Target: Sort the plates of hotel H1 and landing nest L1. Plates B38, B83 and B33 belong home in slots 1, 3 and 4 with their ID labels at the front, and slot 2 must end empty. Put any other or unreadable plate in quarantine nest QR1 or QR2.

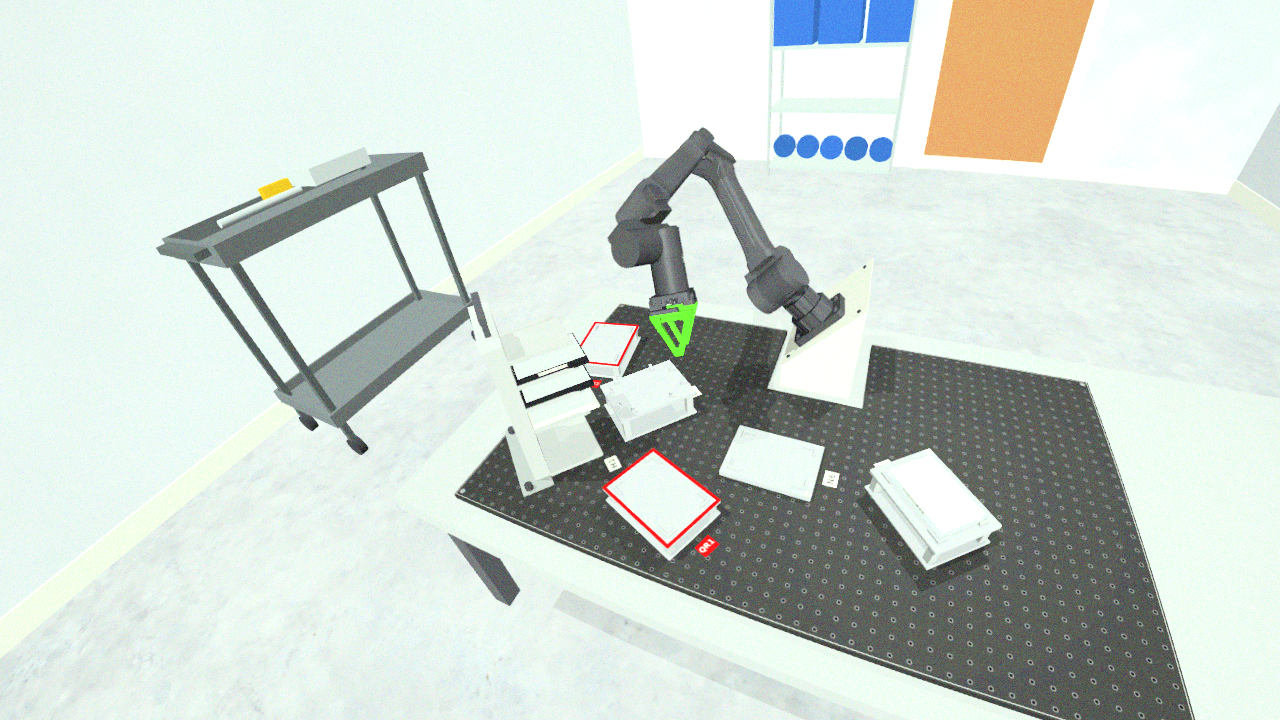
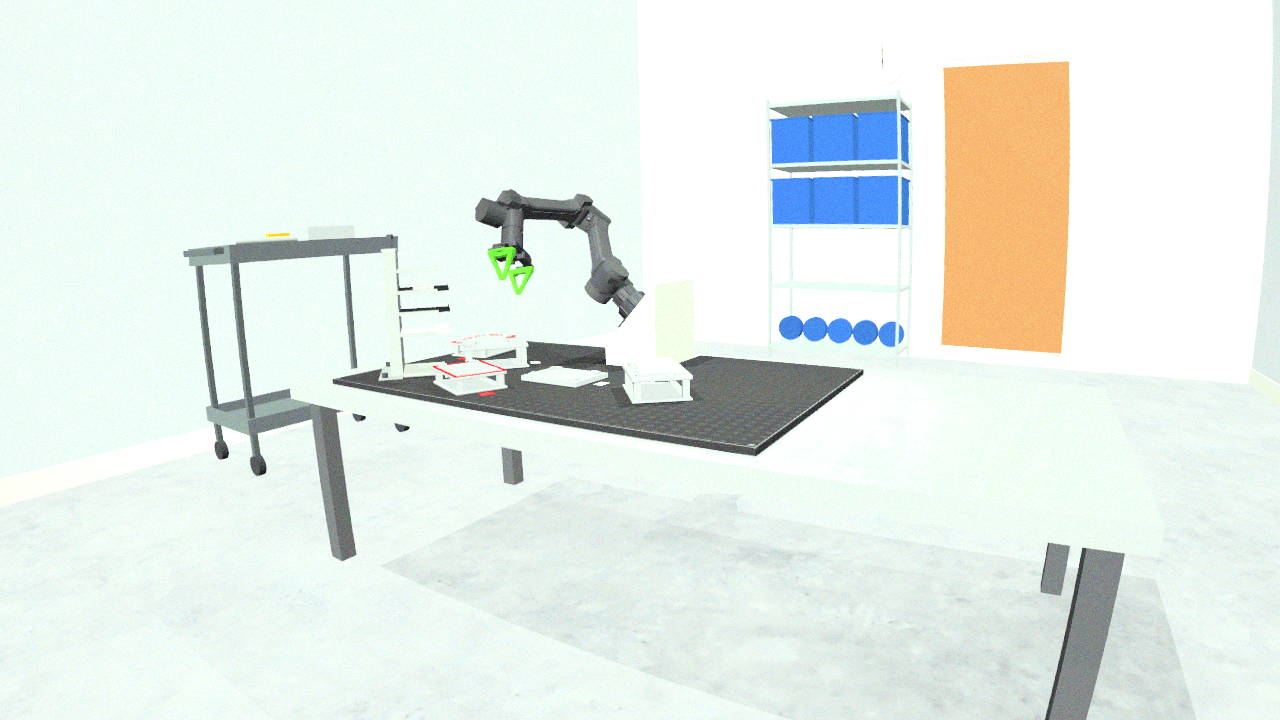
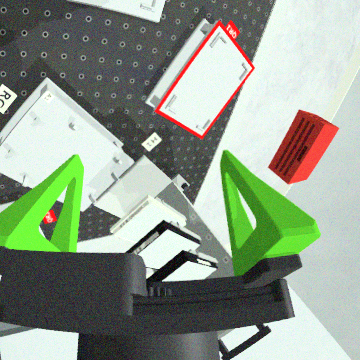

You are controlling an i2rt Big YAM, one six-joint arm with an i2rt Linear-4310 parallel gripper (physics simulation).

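Places are measured from the arm's base along level axes (x ahead, y left, z up), in millimetres.
Where they show: gripper, between the fingertips: [image 1: 682, 350] [image 2: 510, 287] [image 3: 149, 157]; arm's base, origin of its link: [image 1: 822, 322] [image 2: 642, 314].
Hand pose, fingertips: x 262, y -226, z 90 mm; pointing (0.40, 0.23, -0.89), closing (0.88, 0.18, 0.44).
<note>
Things, the pixels of their top centre, and the offset from my fingertips. "*": a spot on its surface instead.
- white-edged plate, centre of its top: [image 3: 153, 229] [image 1: 559, 399] [image 2: 425, 326] dz -94, dx +75, dy -224 mm
- QR2, centre of its top: [image 1: 605, 340] [image 2: 484, 337] dz -162, dx -200, dy -259 mm
- white plate, centre of its top: [image 1: 935, 490] [image 2: 655, 362] dz -144, dx +86, dy +427 mm
- RG tag, a spot on its surface: [image 3: 5, 98] * dz -208, dx -114, dy -22 mm
- low white nest, centre of its top: [image 1: 772, 456] [image 2: 564, 371] dz -190, dx +35, dy +170 mm
Hotel H1 [image 1: 513, 413] [image 2: 390, 313] [image 3: 131, 189] stands at the table's left end. Its shelves hold a white-edged plate [image 3: 150, 219] and, above it, two black-edged plates [image 3: 167, 243] [image 3: 189, 266]; their IDs are unreadable. My gripper [image 2: 511, 284] [image 3: 149, 157] is wide open and empty, in the air right of the hotel's upper levels. Red-outlined quarantine nests QR1 [image 1: 635, 517] [image 3: 179, 123] and QR2 [image 1: 615, 324] show no clear plate. A raised nest at the right bears a white plate [image 1: 939, 497] [image 2: 656, 367]; I cannot read any L1 label or plate ID.
A white raised stand [image 1: 648, 398] [image 3: 55, 137] with small pegs stands close beside the hotel, near an RG tag [image 3: 5, 98]. A low white nest [image 1: 771, 461] [image 2: 563, 376] lies mid-mat. The arm's angled mount [image 1: 827, 367] stands behind. A grey cart [image 1: 331, 210] is left of the table.
</note>
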